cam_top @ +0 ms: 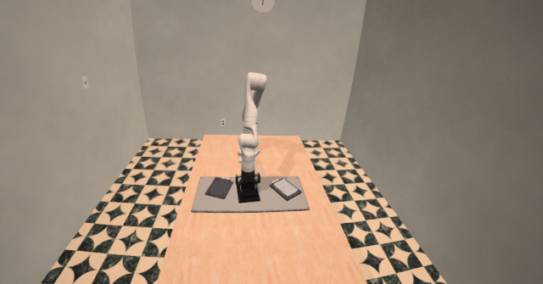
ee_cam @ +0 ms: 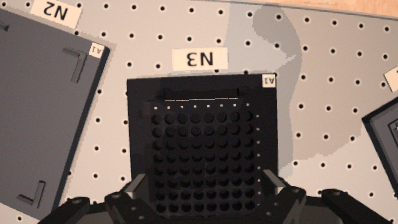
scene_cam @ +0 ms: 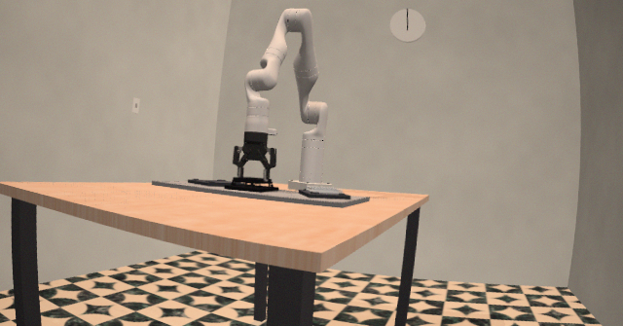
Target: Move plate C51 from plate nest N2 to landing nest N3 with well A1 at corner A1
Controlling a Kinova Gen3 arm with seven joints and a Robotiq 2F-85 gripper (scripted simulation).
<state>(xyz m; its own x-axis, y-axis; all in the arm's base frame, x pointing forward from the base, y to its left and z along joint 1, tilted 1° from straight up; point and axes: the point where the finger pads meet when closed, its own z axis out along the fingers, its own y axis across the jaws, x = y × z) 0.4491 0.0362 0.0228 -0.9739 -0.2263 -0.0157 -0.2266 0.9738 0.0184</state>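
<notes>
Now: hand 10 mm above the plate C51. Round my hand: landing nest N3: 30 mm below; N3 label: 90 mm behind, 20 mm to the right, 40 mm below; A1 corner mark: 90 mm behind, 40 mm to the left, 30 mm below.
</notes>
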